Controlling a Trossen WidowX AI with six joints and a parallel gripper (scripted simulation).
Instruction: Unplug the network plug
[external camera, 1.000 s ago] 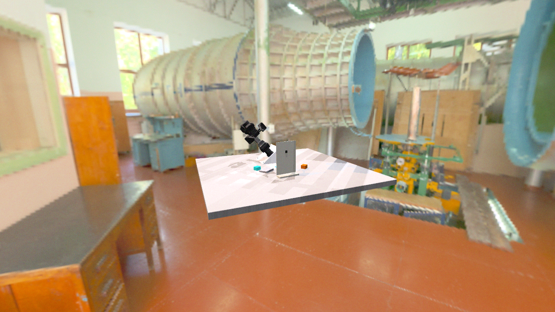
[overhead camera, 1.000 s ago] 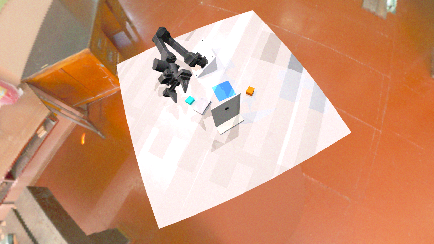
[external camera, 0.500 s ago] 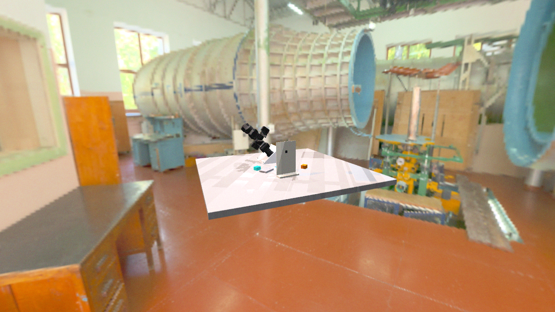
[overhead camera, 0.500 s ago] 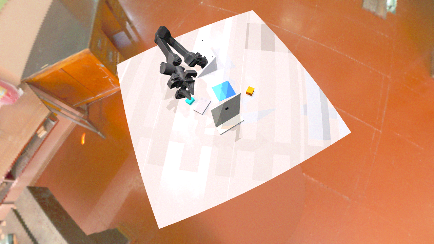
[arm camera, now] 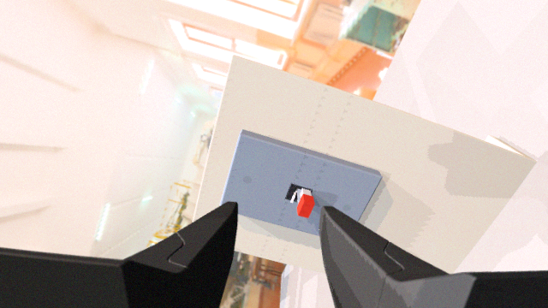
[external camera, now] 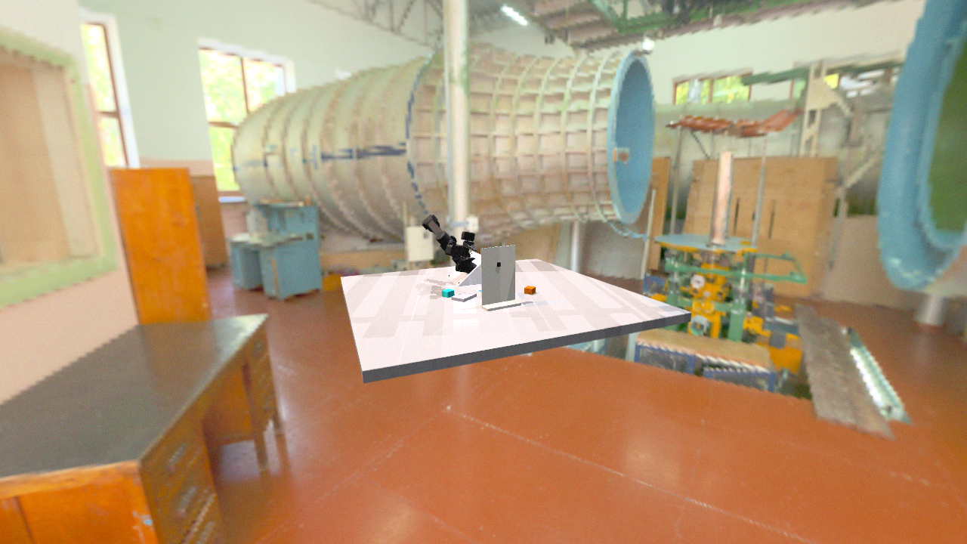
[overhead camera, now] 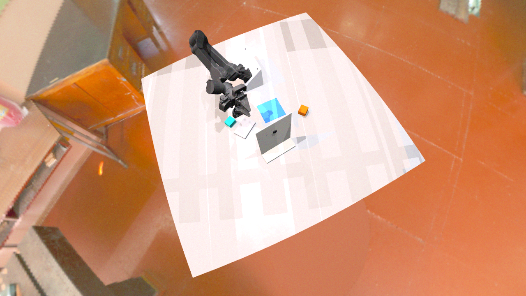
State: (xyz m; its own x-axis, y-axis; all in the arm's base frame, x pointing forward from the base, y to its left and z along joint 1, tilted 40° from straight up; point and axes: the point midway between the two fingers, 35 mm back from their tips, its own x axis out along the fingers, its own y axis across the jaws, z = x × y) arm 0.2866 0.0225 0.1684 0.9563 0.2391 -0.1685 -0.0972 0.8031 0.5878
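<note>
Right now my gripper tip is 9 cm short of the network plug, 7 cm to the right of it and 3 cm above it. Round my gripper tip: teal cube: 12 cm behind, 10 cm to the right, 20 cm below; small grey flat plate: 6 cm behind, 4 cm to the right, 21 cm below; upright panel: 11 cm ahead, 7 cm to the left, 10 cm below.
</note>
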